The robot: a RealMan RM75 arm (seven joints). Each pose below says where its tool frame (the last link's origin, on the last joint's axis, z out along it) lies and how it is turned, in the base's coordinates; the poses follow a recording.
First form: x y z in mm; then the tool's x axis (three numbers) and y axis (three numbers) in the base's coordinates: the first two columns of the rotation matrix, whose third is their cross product.
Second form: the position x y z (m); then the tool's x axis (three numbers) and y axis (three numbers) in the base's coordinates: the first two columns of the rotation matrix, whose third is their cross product. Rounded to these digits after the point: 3 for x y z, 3 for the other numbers.
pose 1, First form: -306, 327, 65, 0.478, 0.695, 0.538, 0.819, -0.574, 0.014
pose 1, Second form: -0.306, 0.327, 0.065, 0.478, 0.695, 0.538, 0.819, -0.574, 0.014
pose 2, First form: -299, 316, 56, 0.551, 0.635, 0.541, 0.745, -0.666, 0.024
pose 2, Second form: -0.299, 0.316, 0.056, 0.551, 0.635, 0.541, 0.745, -0.666, 0.024
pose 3, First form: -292, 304, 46, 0.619, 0.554, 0.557, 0.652, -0.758, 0.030
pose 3, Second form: -0.292, 0.304, 0.046, 0.619, 0.554, 0.557, 0.652, -0.758, 0.030
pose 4, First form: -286, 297, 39, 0.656, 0.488, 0.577, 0.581, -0.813, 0.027
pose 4, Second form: -0.286, 0.297, 0.039, 0.656, 0.488, 0.577, 0.581, -0.813, 0.027
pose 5, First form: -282, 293, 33, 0.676, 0.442, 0.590, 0.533, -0.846, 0.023
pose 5, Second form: -0.282, 0.293, 0.033, 0.676, 0.442, 0.590, 0.533, -0.846, 0.023
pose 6, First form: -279, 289, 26, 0.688, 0.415, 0.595, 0.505, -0.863, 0.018
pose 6, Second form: -0.279, 0.289, 0.026, 0.688, 0.415, 0.595, 0.505, -0.863, 0.018
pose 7, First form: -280, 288, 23, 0.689, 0.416, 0.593, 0.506, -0.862, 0.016
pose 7, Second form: -0.280, 0.288, 0.023, 0.689, 0.416, 0.593, 0.506, -0.862, 0.016
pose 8, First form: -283, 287, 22, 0.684, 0.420, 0.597, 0.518, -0.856, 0.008
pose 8, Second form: -0.283, 0.287, 0.022, 0.684, 0.420, 0.597, 0.518, -0.856, 0.008
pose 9, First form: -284, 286, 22, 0.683, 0.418, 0.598, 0.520, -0.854, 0.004
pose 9, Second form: -0.284, 0.286, 0.022, 0.683, 0.418, 0.598, 0.520, -0.854, 0.004
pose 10, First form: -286, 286, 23, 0.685, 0.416, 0.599, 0.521, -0.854, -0.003
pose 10, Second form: -0.286, 0.286, 0.023, 0.685, 0.416, 0.599, 0.521, -0.854, -0.003
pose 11, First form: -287, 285, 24, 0.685, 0.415, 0.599, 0.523, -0.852, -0.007
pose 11, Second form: -0.287, 0.285, 0.024, 0.685, 0.415, 0.599, 0.523, -0.852, -0.007
